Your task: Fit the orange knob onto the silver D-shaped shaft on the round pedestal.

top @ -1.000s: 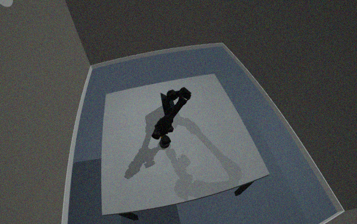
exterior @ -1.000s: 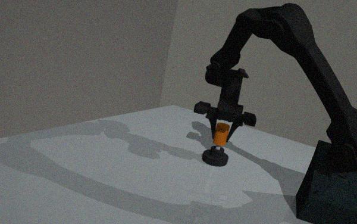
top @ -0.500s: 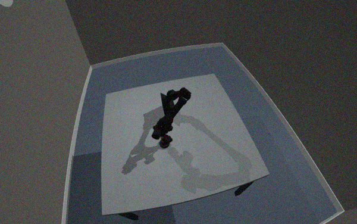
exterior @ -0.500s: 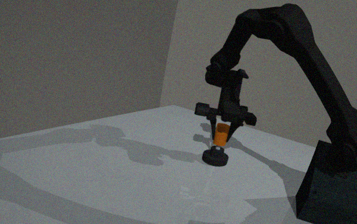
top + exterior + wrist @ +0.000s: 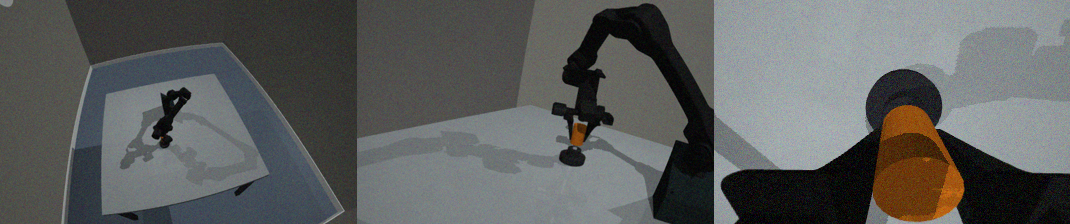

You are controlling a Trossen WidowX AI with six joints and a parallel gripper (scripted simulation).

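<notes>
My gripper tip is now 40 mm above the round dark pedestal. From my gripper tip the other things lie so: orange knob: 30 mm above.
</notes>
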